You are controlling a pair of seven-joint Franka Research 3 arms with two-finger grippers.
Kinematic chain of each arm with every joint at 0, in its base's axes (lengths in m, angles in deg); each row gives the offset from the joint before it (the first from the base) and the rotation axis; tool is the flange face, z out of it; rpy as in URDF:
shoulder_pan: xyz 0 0 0.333 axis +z
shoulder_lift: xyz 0 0 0 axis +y
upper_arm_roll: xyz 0 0 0.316 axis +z
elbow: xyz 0.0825 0 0 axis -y
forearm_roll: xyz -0.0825 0 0.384 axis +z
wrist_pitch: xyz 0 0 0 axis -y
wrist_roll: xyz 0.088 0 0 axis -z
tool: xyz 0 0 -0.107 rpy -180 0 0
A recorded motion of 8 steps. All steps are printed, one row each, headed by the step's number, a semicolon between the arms.
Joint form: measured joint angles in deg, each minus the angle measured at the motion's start. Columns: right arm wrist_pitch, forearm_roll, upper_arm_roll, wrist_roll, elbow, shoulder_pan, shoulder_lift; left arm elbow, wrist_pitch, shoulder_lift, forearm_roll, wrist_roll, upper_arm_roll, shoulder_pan.
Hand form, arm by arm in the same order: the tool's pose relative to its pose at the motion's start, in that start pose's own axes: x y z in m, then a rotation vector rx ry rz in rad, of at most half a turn. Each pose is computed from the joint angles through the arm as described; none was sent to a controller.
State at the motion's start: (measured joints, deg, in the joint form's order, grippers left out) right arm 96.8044 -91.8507 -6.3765 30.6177 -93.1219 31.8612 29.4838; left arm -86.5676 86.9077 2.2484 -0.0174 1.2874 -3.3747 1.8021
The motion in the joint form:
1: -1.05 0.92 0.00 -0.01 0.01 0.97 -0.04; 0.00 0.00 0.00 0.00 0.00 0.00 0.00
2: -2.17 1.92 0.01 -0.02 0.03 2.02 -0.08; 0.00 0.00 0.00 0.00 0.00 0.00 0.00
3: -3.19 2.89 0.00 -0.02 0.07 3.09 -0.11; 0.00 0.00 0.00 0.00 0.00 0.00 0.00
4: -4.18 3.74 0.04 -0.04 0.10 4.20 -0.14; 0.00 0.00 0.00 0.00 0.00 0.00 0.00
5: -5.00 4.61 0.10 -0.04 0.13 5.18 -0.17; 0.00 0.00 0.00 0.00 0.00 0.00 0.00
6: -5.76 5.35 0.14 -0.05 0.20 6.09 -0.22; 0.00 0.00 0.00 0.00 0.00 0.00 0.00
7: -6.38 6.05 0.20 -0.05 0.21 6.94 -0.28; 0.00 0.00 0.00 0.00 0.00 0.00 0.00
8: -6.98 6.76 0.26 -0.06 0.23 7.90 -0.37; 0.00 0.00 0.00 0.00 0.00 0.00 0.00
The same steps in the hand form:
1: 0.0003 0.0005 -0.0097 0.0038 -0.0070 0.0027; 0.0000 0.0000 0.0000 0.0000 0.0000 0.0000
2: 0.0005 0.0010 -0.0203 0.0082 -0.0142 0.0054; 0.0000 0.0000 0.0000 0.0000 0.0000 0.0000
3: 0.0008 0.0015 -0.0311 0.0130 -0.0196 0.0080; 0.0000 0.0000 0.0000 0.0000 0.0000 0.0000
4: 0.0011 0.0019 -0.0429 0.0167 -0.0220 0.0096; 0.0000 0.0000 0.0000 0.0000 0.0000 0.0000
5: 0.0013 0.0021 -0.0537 0.0225 -0.0239 0.0112; 0.0000 0.0000 0.0000 0.0000 0.0000 0.0000
6: 0.0013 0.0029 -0.0636 0.0269 -0.0253 0.0133; 0.0000 0.0000 0.0000 0.0000 0.0000 0.0000
7: 0.0012 0.0033 -0.0731 0.0322 -0.0251 0.0145; 0.0000 0.0000 0.0000 0.0000 0.0000 0.0000
8: 0.0012 0.0040 -0.0840 0.0378 -0.0226 0.0160; 0.0000 0.0000 0.0000 0.0000 0.0000 0.0000

